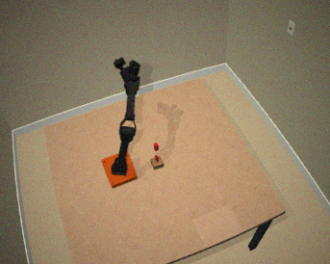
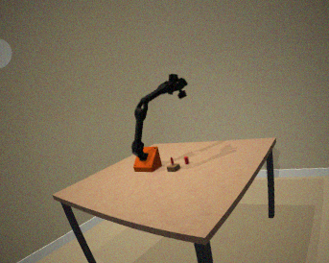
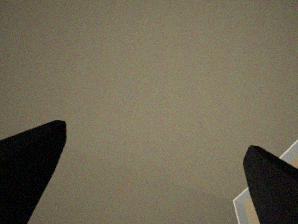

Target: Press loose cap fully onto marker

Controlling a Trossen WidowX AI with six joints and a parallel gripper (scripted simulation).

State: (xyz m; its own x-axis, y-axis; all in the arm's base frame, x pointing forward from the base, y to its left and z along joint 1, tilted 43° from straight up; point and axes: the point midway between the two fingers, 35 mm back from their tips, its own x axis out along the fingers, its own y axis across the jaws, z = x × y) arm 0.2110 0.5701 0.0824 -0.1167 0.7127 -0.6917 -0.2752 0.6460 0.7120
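My gripper tip is 51 cm above the red cap, 29 cm to the left of it and 8 cm short of it. The rest, counted from my gripper tip: holder block 52 cm below, 41 cm to the right, 4 cm ahead.
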